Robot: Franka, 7 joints.
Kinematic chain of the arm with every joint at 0, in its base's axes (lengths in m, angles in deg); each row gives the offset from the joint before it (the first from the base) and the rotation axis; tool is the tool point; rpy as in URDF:
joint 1: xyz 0 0 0.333 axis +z
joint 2: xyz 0 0 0 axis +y
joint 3: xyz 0 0 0.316 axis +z
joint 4: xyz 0.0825 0 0 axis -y
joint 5: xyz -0.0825 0 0.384 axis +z
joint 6: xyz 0 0 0 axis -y
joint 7: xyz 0.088 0 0 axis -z
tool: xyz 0 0 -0.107 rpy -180 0 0
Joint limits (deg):
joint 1: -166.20..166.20
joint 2: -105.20..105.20
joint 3: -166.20..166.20
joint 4: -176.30..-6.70
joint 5: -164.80..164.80
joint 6: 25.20..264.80
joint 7: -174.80..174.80
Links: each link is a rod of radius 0.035 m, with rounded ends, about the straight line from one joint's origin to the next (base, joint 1, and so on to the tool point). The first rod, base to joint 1, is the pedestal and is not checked.
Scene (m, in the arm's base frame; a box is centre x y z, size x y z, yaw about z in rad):
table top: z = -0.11
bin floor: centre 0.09 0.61 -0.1 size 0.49 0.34 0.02 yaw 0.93
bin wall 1: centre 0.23 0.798 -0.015 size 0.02 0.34 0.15 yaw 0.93
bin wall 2: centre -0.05 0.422 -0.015 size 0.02 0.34 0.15 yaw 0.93
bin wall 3: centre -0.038 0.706 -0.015 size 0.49 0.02 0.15 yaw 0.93
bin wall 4: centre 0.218 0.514 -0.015 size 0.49 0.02 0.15 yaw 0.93
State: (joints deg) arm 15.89 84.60 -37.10 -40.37 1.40 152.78 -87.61
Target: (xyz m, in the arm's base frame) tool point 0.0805 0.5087 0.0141
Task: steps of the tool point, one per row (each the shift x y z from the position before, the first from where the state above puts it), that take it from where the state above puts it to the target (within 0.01 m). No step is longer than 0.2 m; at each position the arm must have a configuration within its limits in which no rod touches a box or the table.
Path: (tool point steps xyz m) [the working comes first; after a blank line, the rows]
Joints at the target: 56.72 53.06 20.98 -108.17 5.86 117.44 -87.61
Straight joint move there: touches bin wall 4.

1: -0.0300 0.0856 -0.0069
2: -0.0672 0.1209 -0.0091
3: -0.1142 0.1322 0.0029
4: -0.1606 0.1089 0.0200
5: -0.1900 0.0536 0.0315
6: -0.1876 -0.0189 0.0312
7: 0.0041 0.0100 -0.0949
8: -0.0043 -0.0100 -0.1028

